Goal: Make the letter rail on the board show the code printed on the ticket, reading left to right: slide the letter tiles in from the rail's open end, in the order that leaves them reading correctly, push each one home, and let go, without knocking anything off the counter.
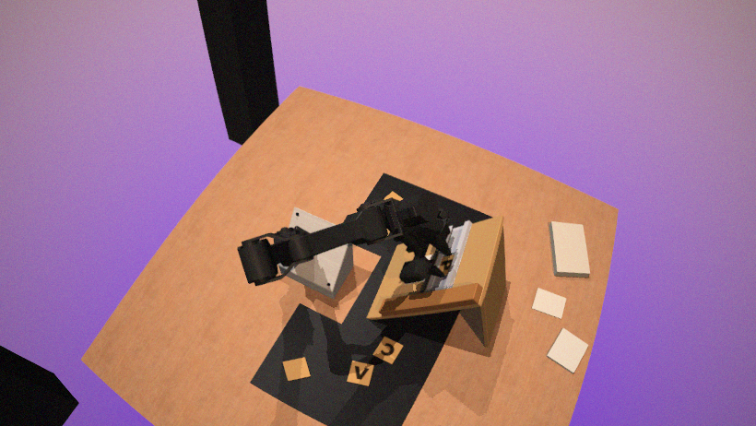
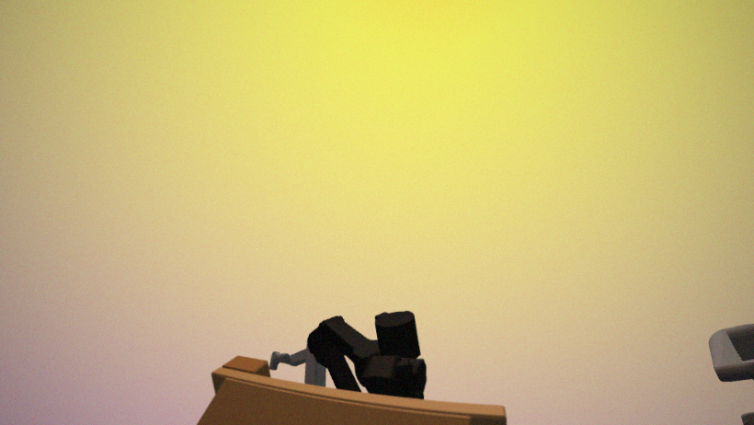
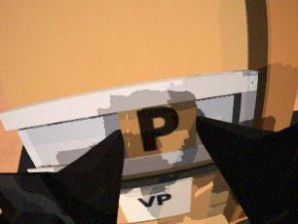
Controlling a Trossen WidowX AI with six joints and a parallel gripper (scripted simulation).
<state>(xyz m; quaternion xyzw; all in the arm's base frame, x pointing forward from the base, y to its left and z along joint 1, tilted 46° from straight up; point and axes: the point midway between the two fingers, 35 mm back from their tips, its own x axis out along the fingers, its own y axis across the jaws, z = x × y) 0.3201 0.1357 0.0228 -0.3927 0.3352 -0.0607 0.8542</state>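
My gripper tip is now 60 mm past the white ticket and 70 mm above it. Round my gripper tip: black mat: 150 mm behind, 70 mm to the right, 170 mm below; then p tile: right at my gripper tip; then c tile: 40 mm behind, 190 mm to the right, 170 mm below.
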